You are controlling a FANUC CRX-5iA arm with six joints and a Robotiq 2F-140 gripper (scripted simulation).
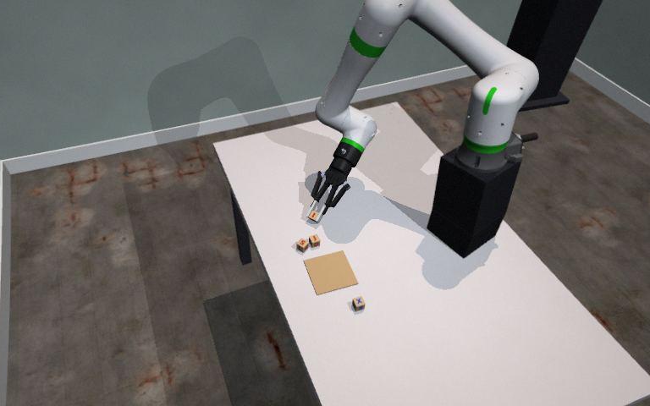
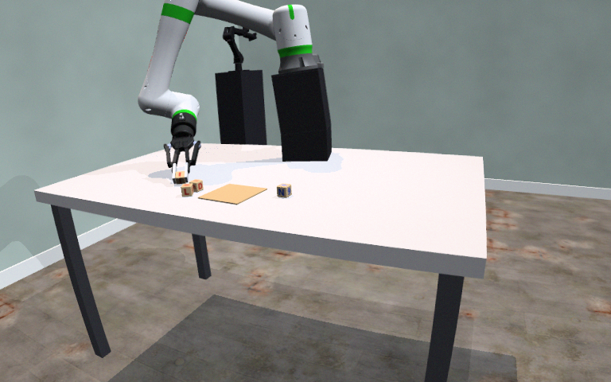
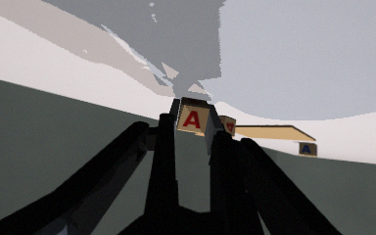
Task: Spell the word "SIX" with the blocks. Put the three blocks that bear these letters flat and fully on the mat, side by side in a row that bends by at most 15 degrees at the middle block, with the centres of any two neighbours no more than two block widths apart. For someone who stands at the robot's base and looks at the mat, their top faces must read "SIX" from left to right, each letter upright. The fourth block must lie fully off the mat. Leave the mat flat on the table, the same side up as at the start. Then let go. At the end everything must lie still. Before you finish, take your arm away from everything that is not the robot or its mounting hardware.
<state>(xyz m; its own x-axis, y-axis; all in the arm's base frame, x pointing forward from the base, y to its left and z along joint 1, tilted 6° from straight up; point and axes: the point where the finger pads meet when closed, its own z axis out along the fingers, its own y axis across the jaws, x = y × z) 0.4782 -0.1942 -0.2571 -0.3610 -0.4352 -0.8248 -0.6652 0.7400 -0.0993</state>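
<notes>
The block is 10 mm to the left of my hand, 10 mm below it and 10 mm ahead of it. From my hand the other things lie so: tan mat 240 mm to the left, 30 mm below, 20 mm ahead.
</notes>
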